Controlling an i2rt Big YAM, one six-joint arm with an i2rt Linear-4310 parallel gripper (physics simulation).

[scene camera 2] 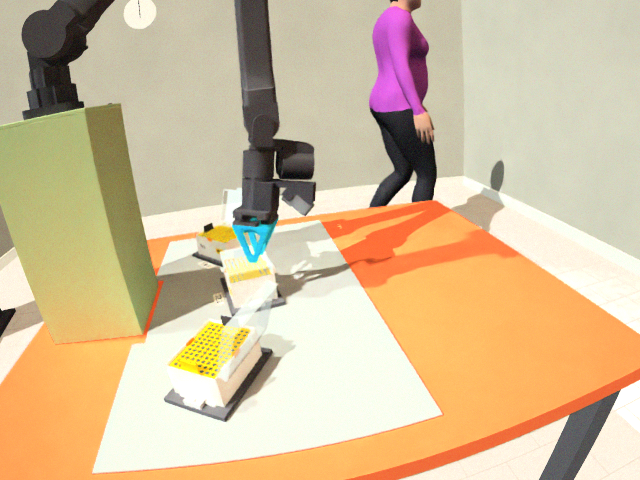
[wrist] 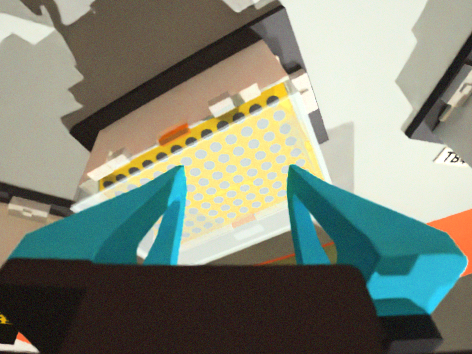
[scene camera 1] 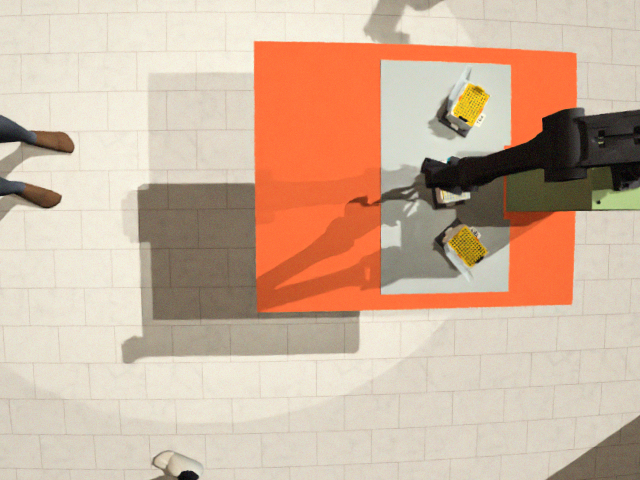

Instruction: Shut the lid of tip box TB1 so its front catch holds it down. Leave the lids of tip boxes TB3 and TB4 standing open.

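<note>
Tip box TB1 is the middle box. Its clear lid lies over the yellow tip rack; I cannot tell whether it is fully down or whether its front catch is engaged. My gripper is partly open and empty, its cyan fingertips just over TB1's lid. TB4 has its lid standing open. TB3 has its lid standing open too. The arm hides part of TB1 in the first scene view.
The boxes stand on a pale grey mat on the orange table. A green pedestal carries the arm's base at the table edge. A person stands beyond the table.
</note>
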